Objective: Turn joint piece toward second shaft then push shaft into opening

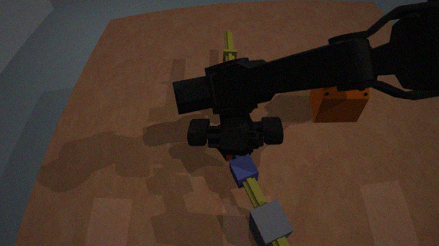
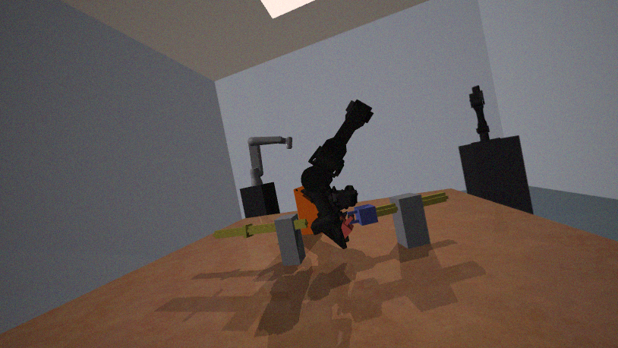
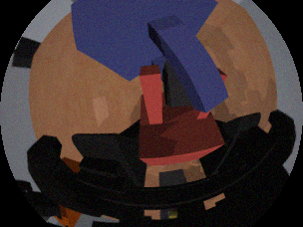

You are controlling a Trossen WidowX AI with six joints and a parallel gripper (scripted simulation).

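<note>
My gripper tip is 5 cm below the red joint piece.
</note>
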